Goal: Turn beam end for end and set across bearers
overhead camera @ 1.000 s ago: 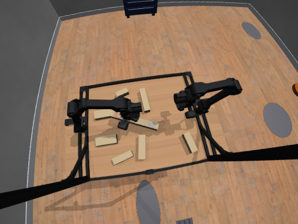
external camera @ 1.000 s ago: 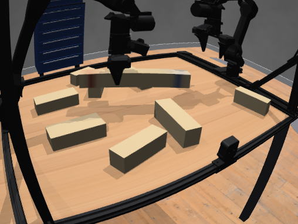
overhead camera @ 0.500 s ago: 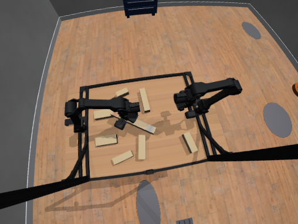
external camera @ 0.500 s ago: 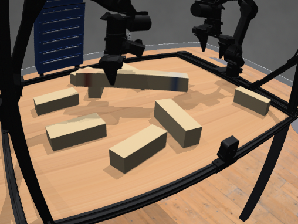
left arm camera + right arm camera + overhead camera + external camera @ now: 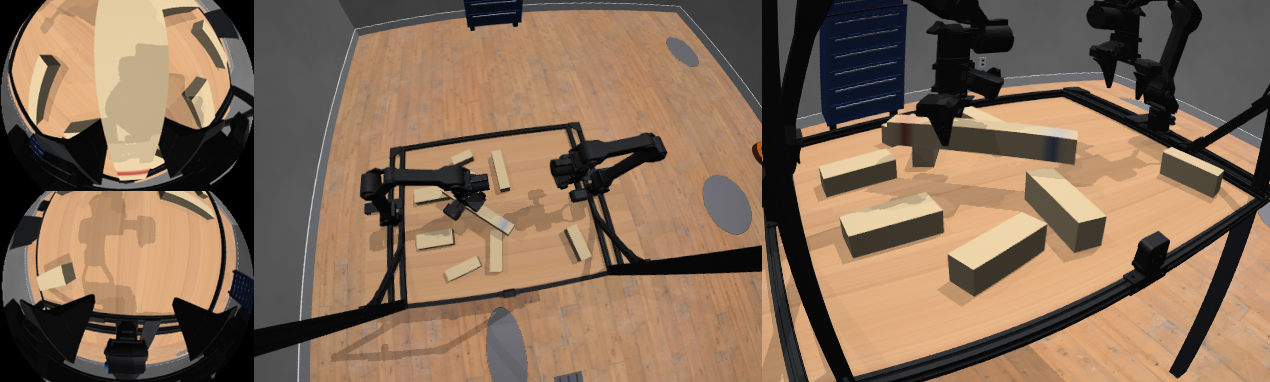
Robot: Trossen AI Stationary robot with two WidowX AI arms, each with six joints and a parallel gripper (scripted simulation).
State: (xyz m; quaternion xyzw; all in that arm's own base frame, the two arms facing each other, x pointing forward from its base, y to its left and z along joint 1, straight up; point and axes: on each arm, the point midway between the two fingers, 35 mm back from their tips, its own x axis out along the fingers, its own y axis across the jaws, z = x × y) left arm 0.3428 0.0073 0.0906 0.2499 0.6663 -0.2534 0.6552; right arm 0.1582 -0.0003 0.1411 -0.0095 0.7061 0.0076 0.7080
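Now: left hand 30 mm past the beam, 40 mm to the left of it and 20 mm above it.
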